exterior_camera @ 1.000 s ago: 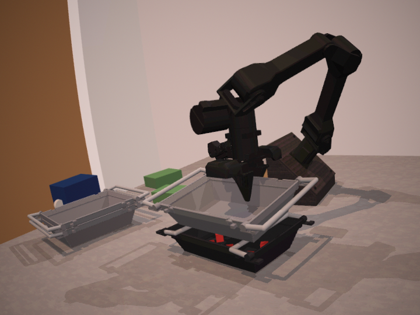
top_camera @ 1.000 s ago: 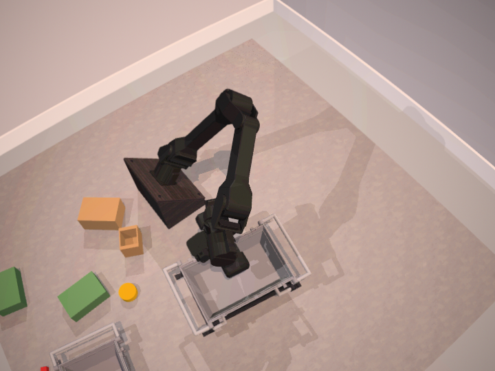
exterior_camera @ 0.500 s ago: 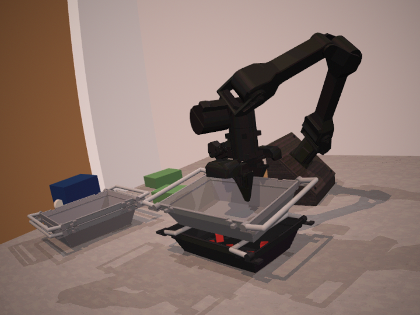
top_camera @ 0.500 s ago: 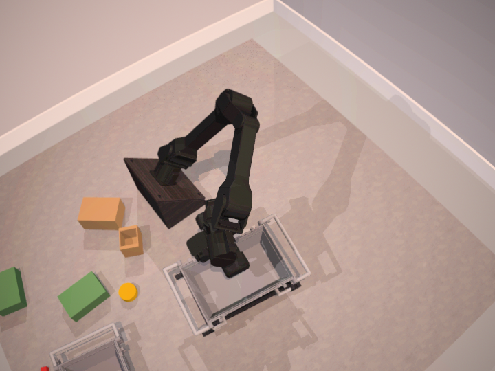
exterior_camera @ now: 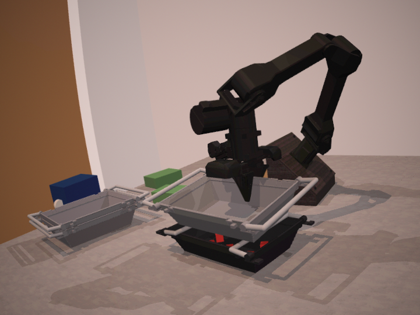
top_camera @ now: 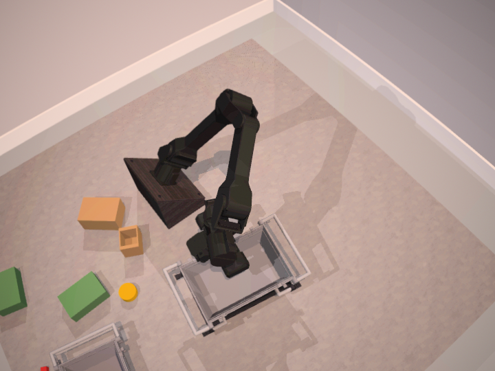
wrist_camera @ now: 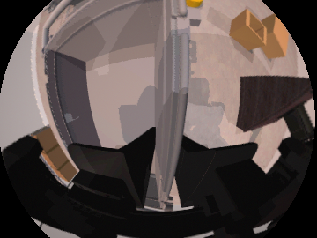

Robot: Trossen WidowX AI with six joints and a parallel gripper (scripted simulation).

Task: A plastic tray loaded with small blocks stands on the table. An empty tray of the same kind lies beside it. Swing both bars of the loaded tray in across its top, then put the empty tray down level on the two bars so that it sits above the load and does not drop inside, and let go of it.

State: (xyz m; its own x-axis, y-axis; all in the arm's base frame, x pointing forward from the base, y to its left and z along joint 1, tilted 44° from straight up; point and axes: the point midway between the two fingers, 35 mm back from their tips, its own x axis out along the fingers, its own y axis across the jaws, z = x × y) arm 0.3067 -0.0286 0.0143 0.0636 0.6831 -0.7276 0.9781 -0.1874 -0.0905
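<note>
The grey translucent tray is 7 cm ahead of my gripper tip, 2 cm above it and 1 cm to the right of it. Also, from my gripper tip: yellow disc: 26 cm to the right, 12 cm behind, 8 cm below; then red cube: 57 cm to the right, 9 cm below, 8 cm behind.
</note>
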